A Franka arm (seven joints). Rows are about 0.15 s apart.
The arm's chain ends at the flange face. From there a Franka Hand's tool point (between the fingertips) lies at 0.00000 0.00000 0.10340 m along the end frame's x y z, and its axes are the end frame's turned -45 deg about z.
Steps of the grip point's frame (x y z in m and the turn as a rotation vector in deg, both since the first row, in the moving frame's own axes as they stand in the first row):
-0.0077, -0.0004, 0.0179, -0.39, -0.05, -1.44
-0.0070, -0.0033, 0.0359, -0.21, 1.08, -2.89
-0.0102, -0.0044, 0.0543, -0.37, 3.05, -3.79
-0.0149, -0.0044, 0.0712, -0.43, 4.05, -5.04
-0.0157, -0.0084, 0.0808, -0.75, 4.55, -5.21
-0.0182, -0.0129, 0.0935, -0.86, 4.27, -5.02
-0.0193, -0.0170, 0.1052, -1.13, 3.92, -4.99
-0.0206, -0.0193, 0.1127, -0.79, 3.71, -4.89
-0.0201, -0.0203, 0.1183, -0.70, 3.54, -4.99
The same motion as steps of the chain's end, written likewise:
-0.0062, 0.0046, 0.0179, -0.31, 0.24, -1.44
-0.0089, 0.0038, 0.0359, 0.62, 0.91, -2.89
-0.0146, 0.0077, 0.0544, 1.90, 2.42, -3.79
-0.0191, 0.0123, 0.0715, 2.56, 3.17, -5.04
-0.0236, 0.0103, 0.0811, 2.69, 3.75, -5.21
-0.0283, 0.0084, 0.0938, 2.41, 3.63, -5.02
-0.0319, 0.0055, 0.1055, 1.97, 3.57, -4.99
-0.0338, 0.0049, 0.1129, 2.06, 3.18, -4.89
-0.0338, 0.0037, 0.1185, 2.01, 3.00, -4.99

